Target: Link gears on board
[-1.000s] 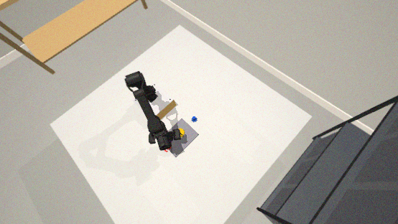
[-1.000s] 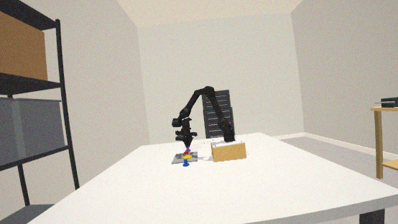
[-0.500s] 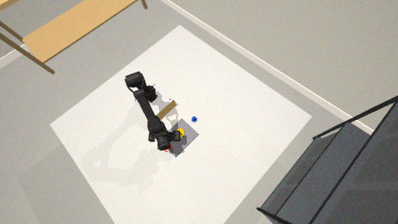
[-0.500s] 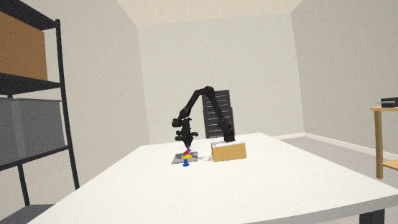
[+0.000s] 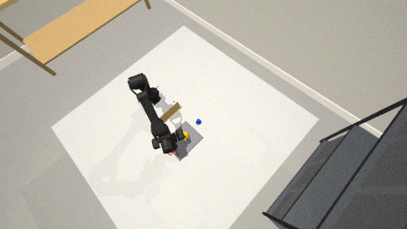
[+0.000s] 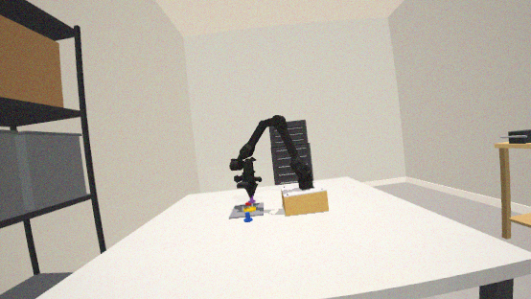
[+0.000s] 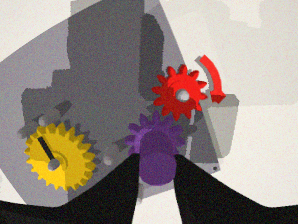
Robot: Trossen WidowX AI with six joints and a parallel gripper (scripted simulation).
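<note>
My gripper tip is 4 cm above the red gear, 3 cm to the left of it and 2 cm short of it. The rest, counted from my gripper tip: purple gear 1 cm below; then yellow gear 8 cm to the left, 4 cm below, 2 cm ahead; then red arrow 6 cm to the right, 5 cm below, 2 cm ahead.
</note>
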